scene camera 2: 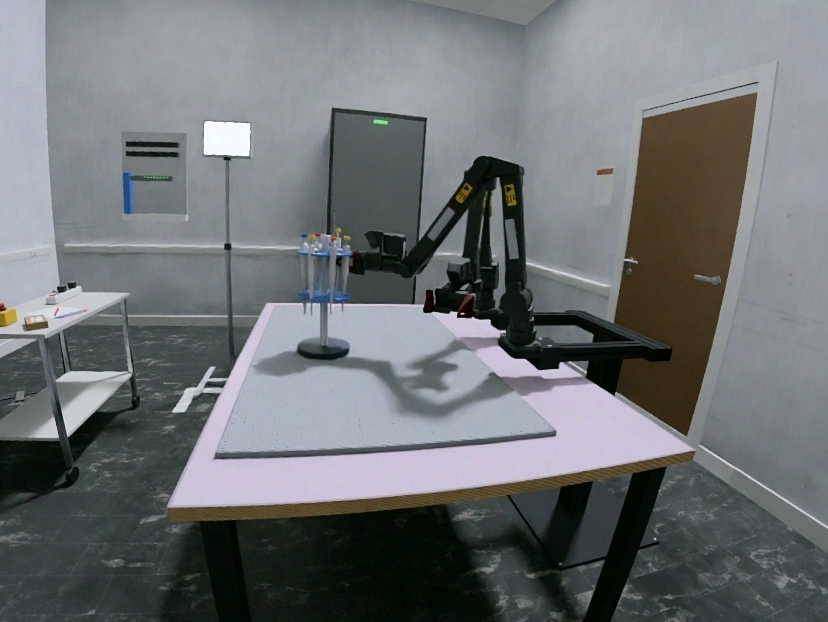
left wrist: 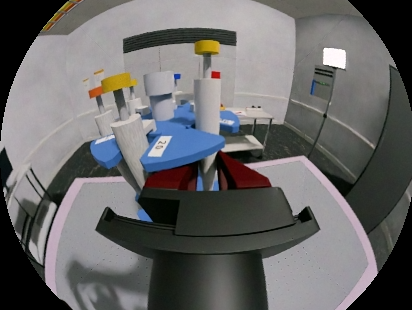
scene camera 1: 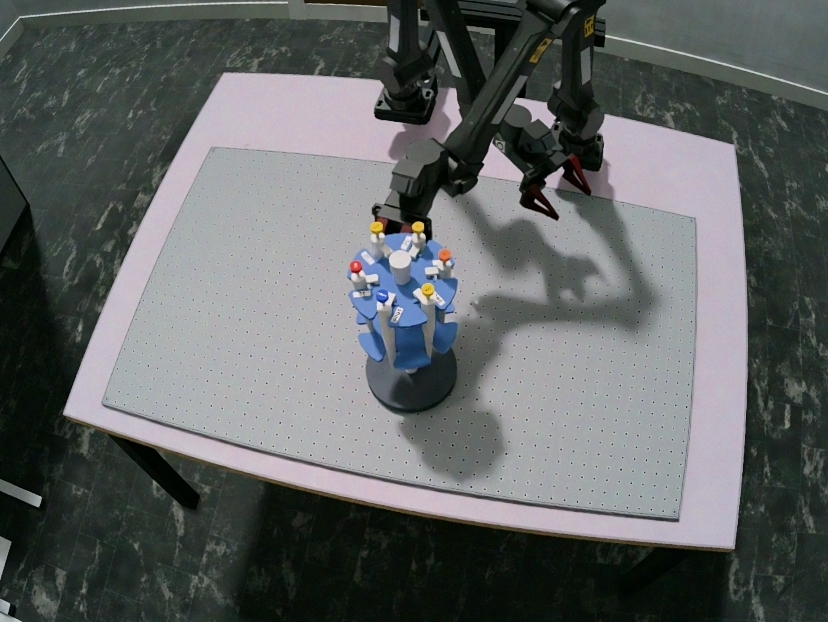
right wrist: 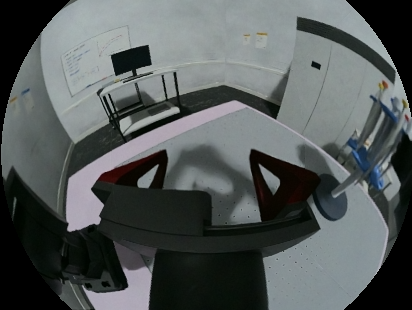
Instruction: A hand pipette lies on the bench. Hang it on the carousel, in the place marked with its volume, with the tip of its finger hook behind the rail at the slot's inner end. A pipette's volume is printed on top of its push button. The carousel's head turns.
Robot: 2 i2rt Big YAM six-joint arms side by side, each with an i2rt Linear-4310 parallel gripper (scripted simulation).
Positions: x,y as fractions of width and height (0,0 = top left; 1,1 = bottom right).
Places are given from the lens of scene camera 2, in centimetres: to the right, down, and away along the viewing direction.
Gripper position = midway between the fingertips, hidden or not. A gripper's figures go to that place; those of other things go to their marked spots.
right gripper (scene camera 2: 0.53,0.50): 7, 1, 108
carousel base (scene camera 2: 0.38,0.56): -33, 12, 125
